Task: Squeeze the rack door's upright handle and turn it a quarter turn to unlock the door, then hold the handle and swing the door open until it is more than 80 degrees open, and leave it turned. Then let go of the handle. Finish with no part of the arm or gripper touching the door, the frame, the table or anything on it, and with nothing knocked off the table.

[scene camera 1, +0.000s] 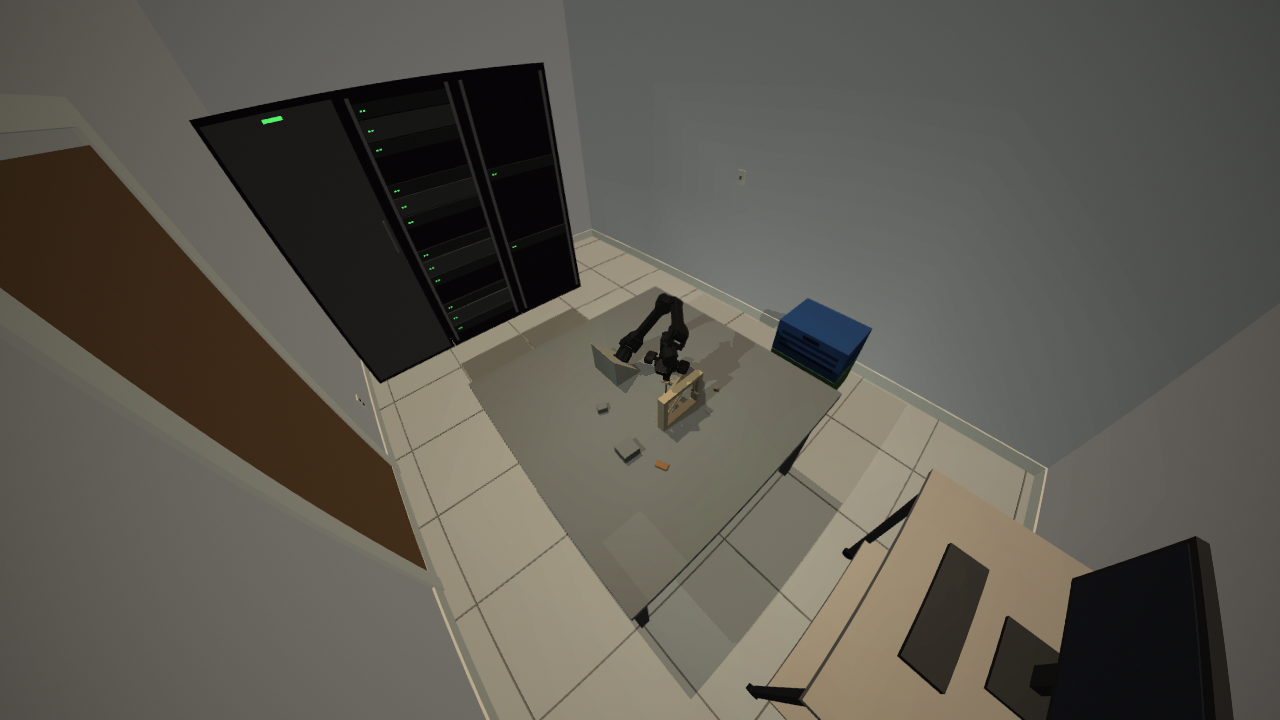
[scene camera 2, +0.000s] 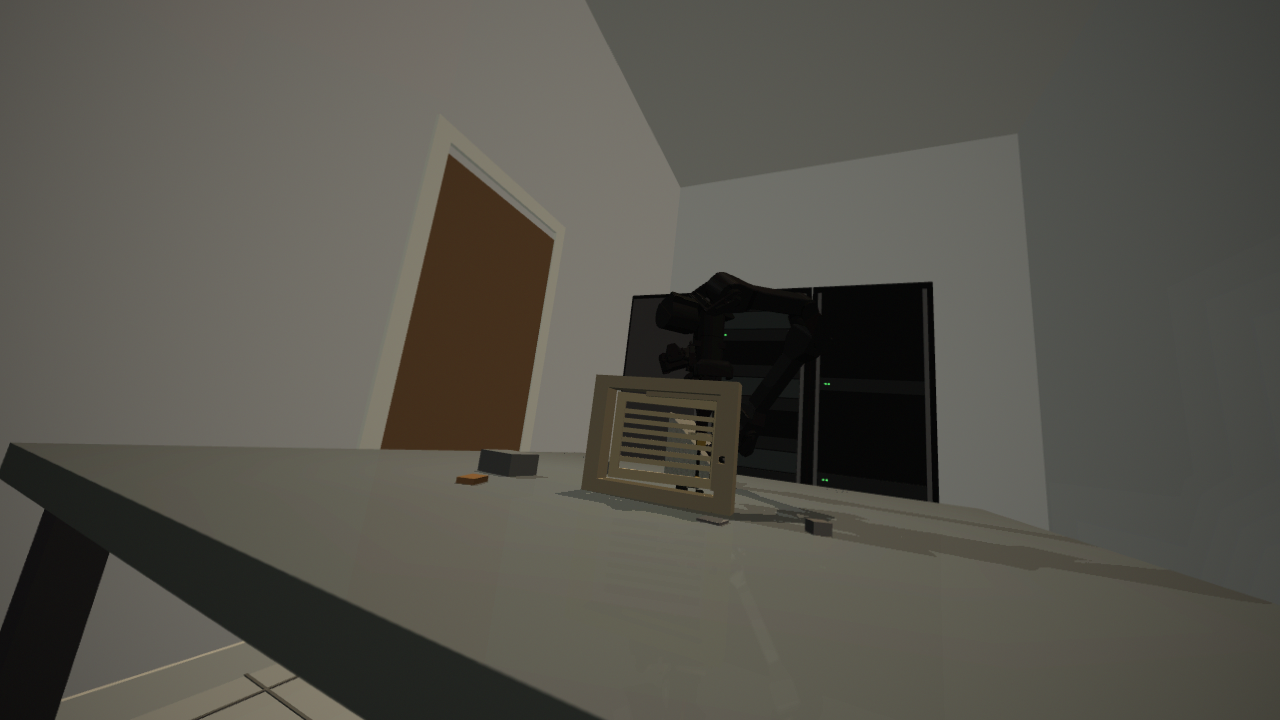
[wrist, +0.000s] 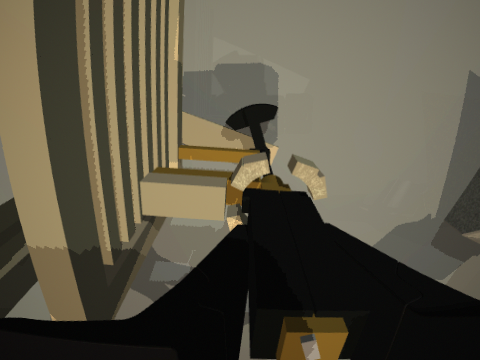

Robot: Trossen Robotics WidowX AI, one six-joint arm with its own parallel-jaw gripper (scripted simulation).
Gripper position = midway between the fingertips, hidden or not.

I see my gripper (scene camera 2: 702, 422) and a rack frame (scene camera 2: 728, 394).
My gripper is seen too in the wrist view (wrist: 282, 234). The rack frame also shows in the wrist view (wrist: 194, 131).
